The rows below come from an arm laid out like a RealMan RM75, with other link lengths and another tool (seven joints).
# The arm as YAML. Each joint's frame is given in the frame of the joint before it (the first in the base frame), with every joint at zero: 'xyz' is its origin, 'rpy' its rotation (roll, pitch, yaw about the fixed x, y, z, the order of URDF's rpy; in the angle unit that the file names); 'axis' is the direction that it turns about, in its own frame. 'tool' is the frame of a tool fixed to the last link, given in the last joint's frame.
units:
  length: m
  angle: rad
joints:
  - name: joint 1
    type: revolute
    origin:
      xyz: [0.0, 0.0, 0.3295]
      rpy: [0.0, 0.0, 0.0]
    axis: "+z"
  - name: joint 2
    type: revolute
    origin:
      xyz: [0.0, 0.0, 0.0]
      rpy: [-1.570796, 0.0, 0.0]
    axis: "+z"
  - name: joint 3
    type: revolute
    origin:
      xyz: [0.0, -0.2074, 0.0]
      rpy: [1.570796, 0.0, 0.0]
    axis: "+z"
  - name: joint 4
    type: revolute
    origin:
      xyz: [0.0, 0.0, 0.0]
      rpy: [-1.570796, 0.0, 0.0]
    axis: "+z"
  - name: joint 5
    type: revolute
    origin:
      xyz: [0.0, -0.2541, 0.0]
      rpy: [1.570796, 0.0, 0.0]
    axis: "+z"
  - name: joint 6
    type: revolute
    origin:
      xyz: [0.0, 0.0, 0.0]
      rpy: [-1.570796, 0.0, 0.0]
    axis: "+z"
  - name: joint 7
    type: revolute
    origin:
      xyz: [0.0, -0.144, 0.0]
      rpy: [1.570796, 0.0, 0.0]
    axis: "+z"
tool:
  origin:
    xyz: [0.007, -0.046, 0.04]
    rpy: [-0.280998, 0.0, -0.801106]
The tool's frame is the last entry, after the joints.
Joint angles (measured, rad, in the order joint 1, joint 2, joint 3, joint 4, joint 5, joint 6, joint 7), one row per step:
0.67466 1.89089 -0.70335 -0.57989 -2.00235 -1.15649 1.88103
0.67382 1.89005 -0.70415 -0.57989 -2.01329 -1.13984 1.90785
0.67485 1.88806 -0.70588 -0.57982 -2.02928 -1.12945 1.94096
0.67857 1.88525 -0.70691 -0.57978 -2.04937 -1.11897 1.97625
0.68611 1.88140 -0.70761 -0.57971 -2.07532 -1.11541 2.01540
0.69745 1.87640 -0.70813 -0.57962 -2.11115 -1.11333 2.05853
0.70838 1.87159 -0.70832 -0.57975 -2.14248 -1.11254 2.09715
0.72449 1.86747 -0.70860 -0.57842 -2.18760 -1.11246 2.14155
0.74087 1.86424 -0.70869 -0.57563 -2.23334 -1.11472 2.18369
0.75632 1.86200 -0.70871 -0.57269 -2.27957 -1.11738 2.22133
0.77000 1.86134 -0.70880 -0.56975 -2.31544 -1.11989 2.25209
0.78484 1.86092 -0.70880 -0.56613 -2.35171 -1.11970 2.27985
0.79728 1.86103 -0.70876 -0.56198 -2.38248 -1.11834 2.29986
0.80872 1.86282 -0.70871 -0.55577 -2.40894 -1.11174 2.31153
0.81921 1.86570 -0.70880 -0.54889 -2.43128 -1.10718 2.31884
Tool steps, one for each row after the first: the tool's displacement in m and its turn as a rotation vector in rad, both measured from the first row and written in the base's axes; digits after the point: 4 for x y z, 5 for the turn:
0.0043 -0.0002 0.0010 0.00532 0.00033 -0.02965
0.0078 -0.0009 0.0014 0.00317 0.00149 -0.05965
0.0107 -0.0010 0.0022 0.00083 0.00024 -0.08928
0.0120 -0.0010 0.0026 -0.00841 -0.00177 -0.11621
0.0128 -0.0006 0.0033 -0.02136 -0.01055 -0.14364
0.0130 -0.0001 0.0043 -0.03173 -0.01791 -0.16729
0.0128 0.0006 0.0043 -0.04836 -0.03342 -0.19351
0.0125 0.0008 0.0035 -0.06694 -0.04969 -0.21869
0.0126 0.0006 0.0027 -0.08509 -0.06913 -0.24195
0.0119 0.0007 0.0014 -0.09970 -0.08286 -0.26010
0.0110 0.0013 0.0005 -0.11146 -0.09966 -0.27595
0.0104 0.0018 -0.0004 -0.12076 -0.11604 -0.28757
0.0100 0.0027 -0.0020 -0.12657 -0.13326 -0.29441
0.0093 0.0033 -0.0046 -0.13469 -0.14813 -0.29769

